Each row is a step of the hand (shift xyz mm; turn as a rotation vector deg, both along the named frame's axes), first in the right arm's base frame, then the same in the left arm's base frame.
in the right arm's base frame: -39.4 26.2 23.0 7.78 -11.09 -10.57
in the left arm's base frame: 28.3 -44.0 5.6 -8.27 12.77 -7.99
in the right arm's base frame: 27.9 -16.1 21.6 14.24 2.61 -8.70
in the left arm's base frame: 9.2 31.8 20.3 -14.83 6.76 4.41
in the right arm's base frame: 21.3 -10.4 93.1 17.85 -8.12 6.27
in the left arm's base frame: 67.3 27.8 62.7 -0.88 18.19 9.61
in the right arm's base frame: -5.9 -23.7 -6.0 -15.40 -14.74 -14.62
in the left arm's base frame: 6.6 13.7 -20.1 1.18 0.13 -25.82
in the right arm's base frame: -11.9 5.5 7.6 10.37 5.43 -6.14
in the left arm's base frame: 9.9 -11.4 0.7 -11.91 2.27 5.27
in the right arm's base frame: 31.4 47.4 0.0 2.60 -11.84 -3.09
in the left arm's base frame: -32.3 -15.3 44.2 0.49 10.43 -6.88
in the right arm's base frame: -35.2 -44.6 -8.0 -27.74 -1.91 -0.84
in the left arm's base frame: 26.8 10.2 -49.7 13.62 -16.72 -17.57
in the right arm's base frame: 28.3 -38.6 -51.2 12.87 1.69 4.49
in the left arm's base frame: -40.8 44.3 -35.8 -3.35 7.42 11.07
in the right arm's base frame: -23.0 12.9 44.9 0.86 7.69 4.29
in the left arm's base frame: 42.4 -21.9 20.9 0.25 -4.97 7.32
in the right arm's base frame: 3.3 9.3 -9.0 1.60 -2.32 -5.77
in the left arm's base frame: -12.1 -5.4 1.6 -4.55 2.42 -3.83
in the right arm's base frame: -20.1 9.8 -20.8 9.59 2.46 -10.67
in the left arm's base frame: -10.2 -21.9 -18.7 -14.07 3.71 0.46
